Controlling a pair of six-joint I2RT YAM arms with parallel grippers.
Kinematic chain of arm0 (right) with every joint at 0, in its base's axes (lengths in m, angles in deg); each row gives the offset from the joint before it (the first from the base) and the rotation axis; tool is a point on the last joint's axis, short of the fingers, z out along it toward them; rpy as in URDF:
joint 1: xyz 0 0 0.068 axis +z
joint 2: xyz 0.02 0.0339 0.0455 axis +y
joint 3: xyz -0.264 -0.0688 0 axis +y
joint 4: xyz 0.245 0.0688 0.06 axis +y
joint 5: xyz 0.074 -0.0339 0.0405 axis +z
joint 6: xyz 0.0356 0 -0.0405 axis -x
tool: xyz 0 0 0 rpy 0 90 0
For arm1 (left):
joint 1: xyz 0 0 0.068 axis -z
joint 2: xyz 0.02 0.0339 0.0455 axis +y
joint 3: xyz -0.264 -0.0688 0 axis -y
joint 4: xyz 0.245 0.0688 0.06 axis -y
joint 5: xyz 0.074 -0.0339 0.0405 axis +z
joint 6: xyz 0.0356 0 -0.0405 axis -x
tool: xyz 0 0 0 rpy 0 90 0
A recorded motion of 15 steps. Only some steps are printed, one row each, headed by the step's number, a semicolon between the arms.
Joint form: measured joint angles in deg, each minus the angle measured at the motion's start. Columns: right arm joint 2, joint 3, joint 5, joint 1, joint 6, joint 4; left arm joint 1, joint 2, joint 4, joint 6, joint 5, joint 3.
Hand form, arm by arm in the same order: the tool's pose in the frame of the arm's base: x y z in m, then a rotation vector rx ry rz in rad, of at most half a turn. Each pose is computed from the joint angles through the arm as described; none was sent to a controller.
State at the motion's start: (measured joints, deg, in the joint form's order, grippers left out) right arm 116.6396 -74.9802 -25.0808 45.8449 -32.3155 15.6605; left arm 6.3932 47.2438 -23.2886 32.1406 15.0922 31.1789
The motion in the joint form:
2: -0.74 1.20 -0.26 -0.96 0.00 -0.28; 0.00 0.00 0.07 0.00 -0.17 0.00
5: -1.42 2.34 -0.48 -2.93 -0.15 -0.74; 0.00 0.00 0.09 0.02 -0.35 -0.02
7: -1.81 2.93 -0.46 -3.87 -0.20 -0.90; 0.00 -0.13 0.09 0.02 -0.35 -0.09
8: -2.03 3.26 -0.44 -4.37 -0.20 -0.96; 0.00 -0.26 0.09 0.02 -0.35 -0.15
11: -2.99 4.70 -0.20 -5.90 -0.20 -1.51; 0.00 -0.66 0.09 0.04 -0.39 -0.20
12: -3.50 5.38 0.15 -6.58 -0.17 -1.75; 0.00 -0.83 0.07 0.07 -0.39 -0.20
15: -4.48 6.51 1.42 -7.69 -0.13 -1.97; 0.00 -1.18 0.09 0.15 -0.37 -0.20
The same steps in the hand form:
2: 0.3043 0.2816 0.1416 -0.1078 2.4352 0.0150; 0.1766 -0.0106 0.2286 -0.6306 2.1391 -0.0729
5: 0.3111 0.2683 0.1412 -0.0613 2.4346 -0.0031; 0.1766 -0.0107 0.2285 -0.6296 2.1402 -0.0765
7: 0.3139 0.2617 0.1412 -0.0406 2.4358 -0.0103; 0.1763 -0.0106 0.2284 -0.6295 2.1392 -0.0769
8: 0.3152 0.2582 0.1411 -0.0304 2.4368 -0.0146; 0.1759 -0.0106 0.2284 -0.6294 2.1380 -0.0774
11: 0.3181 0.2466 0.1411 0.0010 2.4385 -0.0213; 0.1751 -0.0105 0.2292 -0.6288 2.1324 -0.0809
12: 0.3191 0.2415 0.1414 0.0129 2.4409 -0.0196; 0.1747 -0.0105 0.2296 -0.6291 2.1298 -0.0823
15: 0.3199 0.2332 0.1424 0.0279 2.4518 -0.0046; 0.1740 -0.0104 0.2306 -0.6302 2.1231 -0.0854

